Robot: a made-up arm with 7 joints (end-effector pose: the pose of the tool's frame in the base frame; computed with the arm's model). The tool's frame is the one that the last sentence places.
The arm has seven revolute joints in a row. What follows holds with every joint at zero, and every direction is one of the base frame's. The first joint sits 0.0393 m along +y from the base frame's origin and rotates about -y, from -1.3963 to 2 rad. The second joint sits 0.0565 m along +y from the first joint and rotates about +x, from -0.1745 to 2 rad. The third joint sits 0.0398 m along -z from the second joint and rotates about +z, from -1.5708 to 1.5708 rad. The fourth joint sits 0.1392 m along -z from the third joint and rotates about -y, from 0 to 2.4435 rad. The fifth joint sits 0.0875 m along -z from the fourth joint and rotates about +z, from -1.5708 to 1.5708 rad. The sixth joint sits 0.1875 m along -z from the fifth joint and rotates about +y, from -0.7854 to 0.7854 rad. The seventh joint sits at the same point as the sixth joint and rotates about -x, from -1.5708 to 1.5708 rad. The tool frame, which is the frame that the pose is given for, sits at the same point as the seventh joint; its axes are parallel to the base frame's.
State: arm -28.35 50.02 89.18 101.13 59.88 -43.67 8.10
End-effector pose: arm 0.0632 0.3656 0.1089 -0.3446 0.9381 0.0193 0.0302
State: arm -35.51 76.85 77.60 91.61 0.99 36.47 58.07
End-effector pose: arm 0.1773 0.3237 0.1468 0.3361 -0.4316 -0.2374 0.8027
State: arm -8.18 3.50 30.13 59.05 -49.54 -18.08 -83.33
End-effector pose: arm 0.1574 0.2335 -0.3384 0.7617 -0.4868 0.1231 0.4094
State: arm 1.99 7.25 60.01 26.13 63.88 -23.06 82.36
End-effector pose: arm 0.0747 0.2536 -0.4069 -0.1223 -0.8239 0.3761 0.4060
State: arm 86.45 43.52 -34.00 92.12 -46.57 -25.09 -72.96
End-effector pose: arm 0.2419 0.1006 0.2133 -0.3758 0.7998 -0.0329 0.4669
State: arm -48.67 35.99 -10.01 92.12 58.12 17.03 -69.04
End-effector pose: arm 0.0551 0.1564 -0.3120 0.4176 -0.0529 0.1975 0.8853
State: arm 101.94 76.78 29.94 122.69 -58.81 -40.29 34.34
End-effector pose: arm -0.1447 0.1519 0.1744 -0.9861 0.1075 0.0549 0.1145
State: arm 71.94 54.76 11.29 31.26 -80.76 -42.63 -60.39
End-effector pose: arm 0.2488 0.4501 0.0661 0.7769 -0.6167 -0.1259 0.0155
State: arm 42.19 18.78 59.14 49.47 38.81 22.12 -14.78
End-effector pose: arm 0.2681 0.3808 -0.1361 -0.1171 -0.5276 0.6795 0.4962
